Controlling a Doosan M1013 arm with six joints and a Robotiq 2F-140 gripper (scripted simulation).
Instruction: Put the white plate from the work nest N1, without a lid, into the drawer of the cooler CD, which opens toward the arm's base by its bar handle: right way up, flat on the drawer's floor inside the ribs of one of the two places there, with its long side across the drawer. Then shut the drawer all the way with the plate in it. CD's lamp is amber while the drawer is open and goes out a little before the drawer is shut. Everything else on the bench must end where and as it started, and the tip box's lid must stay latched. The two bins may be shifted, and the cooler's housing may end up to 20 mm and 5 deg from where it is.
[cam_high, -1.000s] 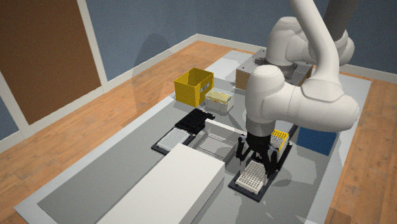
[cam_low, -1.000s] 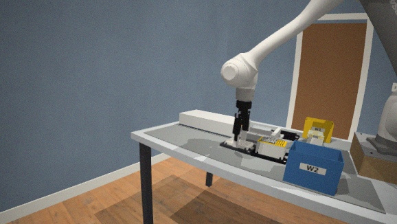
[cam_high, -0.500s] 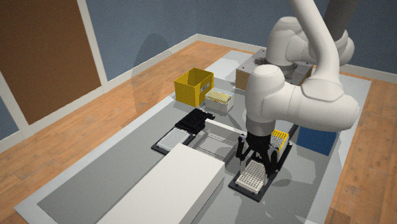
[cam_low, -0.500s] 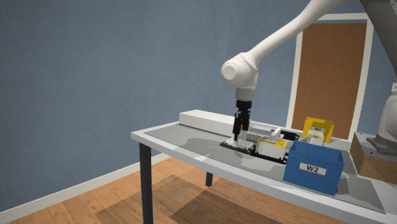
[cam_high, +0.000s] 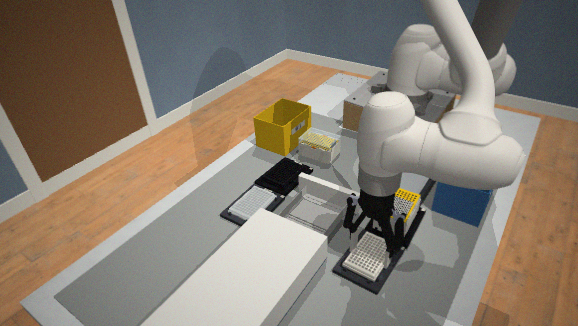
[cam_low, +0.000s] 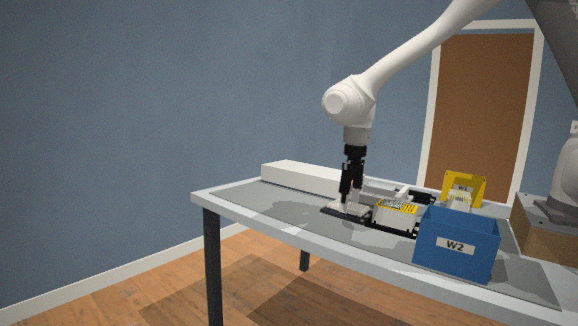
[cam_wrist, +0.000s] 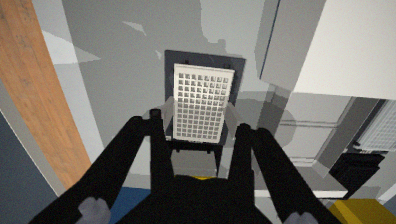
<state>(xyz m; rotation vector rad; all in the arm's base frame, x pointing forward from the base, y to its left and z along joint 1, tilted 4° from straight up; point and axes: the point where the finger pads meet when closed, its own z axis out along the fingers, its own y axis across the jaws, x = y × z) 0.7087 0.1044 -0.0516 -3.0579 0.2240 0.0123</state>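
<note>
My gripper is now 40 mm above the work nest N1. Also, from my hand: drawer 190 mm to the right, 60 mm behind, 20 mm below; then white plate 20 mm below; then yellow-topped tip box 170 mm behind, 20 mm to the left, 10 mm above.
</note>
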